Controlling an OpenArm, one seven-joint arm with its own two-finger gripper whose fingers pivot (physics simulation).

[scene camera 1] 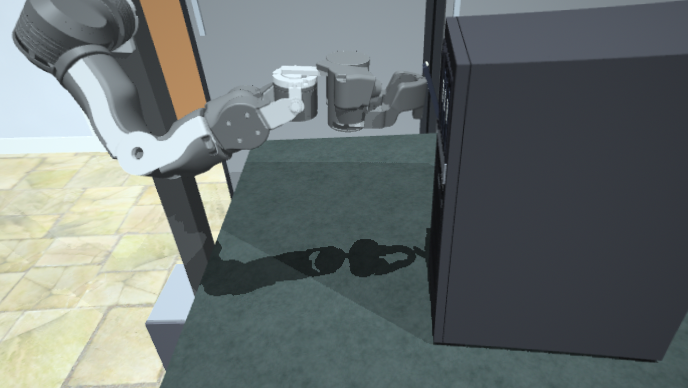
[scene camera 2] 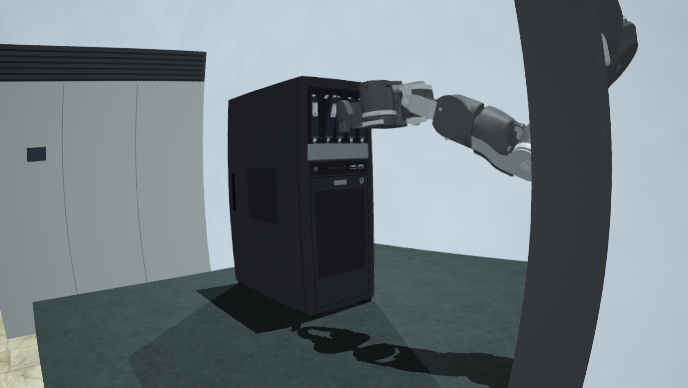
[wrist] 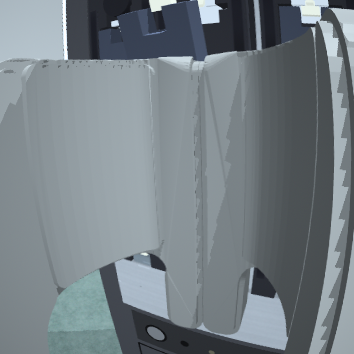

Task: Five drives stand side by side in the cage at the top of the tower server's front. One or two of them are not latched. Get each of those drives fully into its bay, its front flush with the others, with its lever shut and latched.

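Note:
The tower server [scene camera 1: 565, 200] [scene camera 2: 340, 295] stands upright, its drive cage at the top of its front. The second drive from the left has its dark blue lever [scene camera 1: 431, 82] [scene camera 2: 329, 120] [wrist: 175, 35] partly open, its top leaning a little out of the front. The leftmost drive [scene camera 2: 315, 117] [wrist: 107, 44] stands upright in its bay, its lever looking shut. The drives to the right are partly hidden by the gripper. My gripper [scene camera 1: 425, 92] [scene camera 2: 342, 117] [wrist: 216, 198] is shut and empty, its fingertips at the tilted lever's outer face, touching or very near it. The lever's lower part is hidden in the wrist view.
The server stands on a dark green table [scene camera 1: 320, 200] [scene camera 2: 100, 340]. A light grey strip [scene camera 2: 337, 151] [wrist: 137, 285] runs below the drive cage. The arm reaches in from the front. A dark post [scene camera 2: 565, 200] and grey cabinets [scene camera 2: 100, 175] stand beyond the table's edges.

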